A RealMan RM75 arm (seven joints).
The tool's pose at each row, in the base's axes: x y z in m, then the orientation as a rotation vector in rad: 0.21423, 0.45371, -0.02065, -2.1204, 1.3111, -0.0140; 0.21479, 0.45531, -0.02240, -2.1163, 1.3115, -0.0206; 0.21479, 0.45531, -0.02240, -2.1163, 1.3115, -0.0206; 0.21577, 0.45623, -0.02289, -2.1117, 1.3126, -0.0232; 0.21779, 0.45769, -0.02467, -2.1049, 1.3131, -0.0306; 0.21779, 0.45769, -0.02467, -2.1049, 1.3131, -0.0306; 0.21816, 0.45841, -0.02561, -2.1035, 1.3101, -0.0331; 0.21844, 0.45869, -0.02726, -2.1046, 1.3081, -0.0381; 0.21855, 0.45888, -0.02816, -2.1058, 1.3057, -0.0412
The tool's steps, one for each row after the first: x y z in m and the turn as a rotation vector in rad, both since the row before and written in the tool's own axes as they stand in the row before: -0.00047, -0.00002, 0.00239, 0.0056, 0.0029, 0.0002; 0.00000, 0.00000, 0.00000, 0.0000, 0.0000, 0.0000; -0.00010, -0.00080, 0.00118, 0.0042, 0.0006, 0.0018; 0.00038, -0.00110, 0.00283, 0.0080, 0.0025, 0.0011; 0.00000, 0.00000, 0.00000, 0.0000, 0.0000, 0.0000; -0.00011, 0.00000, 0.00124, 0.0031, -0.0003, -0.0019; 0.00042, 0.00058, 0.00154, 0.0017, 0.0025, -0.0029; 0.00017, 0.00034, 0.00084, 0.0010, 0.0012, -0.0027
